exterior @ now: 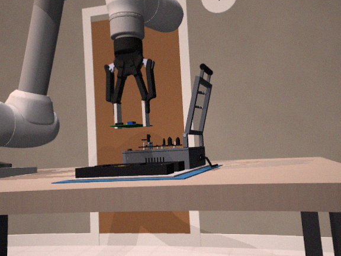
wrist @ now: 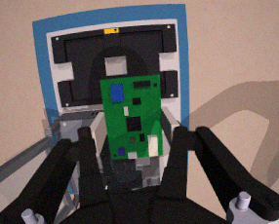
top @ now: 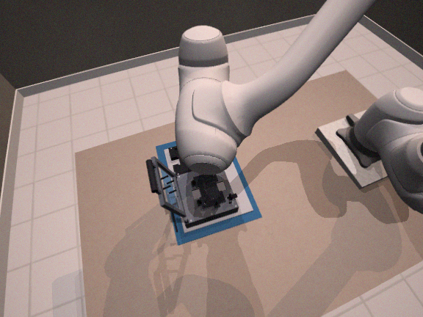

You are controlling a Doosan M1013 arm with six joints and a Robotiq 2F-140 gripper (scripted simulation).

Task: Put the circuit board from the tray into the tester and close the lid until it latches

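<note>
Right now my hand is 20 mm past the latch hook, 160 mm to the right of it and 60 mm above it. From my hand the other things lie so: green circuit board: 20 mm below; then lid: 170 mm ahead, 90 mm to the left, 40 mm above.
</note>
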